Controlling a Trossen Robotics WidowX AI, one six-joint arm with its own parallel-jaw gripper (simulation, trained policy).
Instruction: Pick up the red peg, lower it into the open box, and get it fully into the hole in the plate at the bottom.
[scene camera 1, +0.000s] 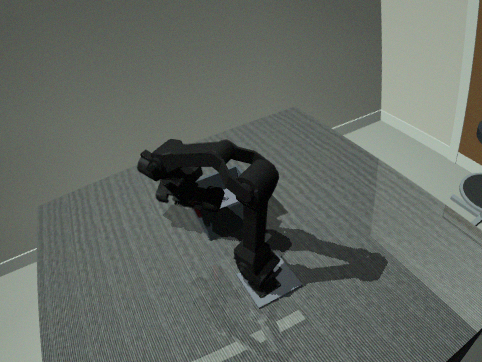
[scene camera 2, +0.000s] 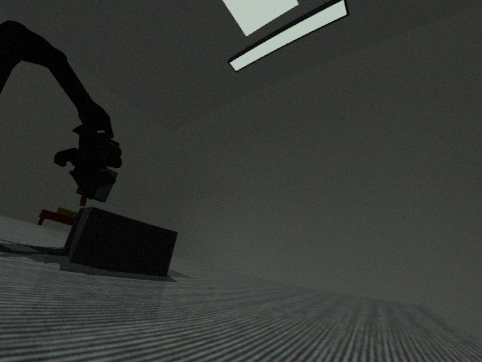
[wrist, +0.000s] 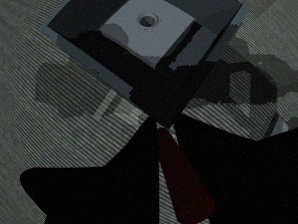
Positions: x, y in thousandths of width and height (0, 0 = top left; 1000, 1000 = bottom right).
my gripper: scene camera 1 416, 573; scene camera 2 186, 548; wrist 552, 542
dark box: scene camera 1 476, 604; scene camera 2 209, 659; wrist 539, 431
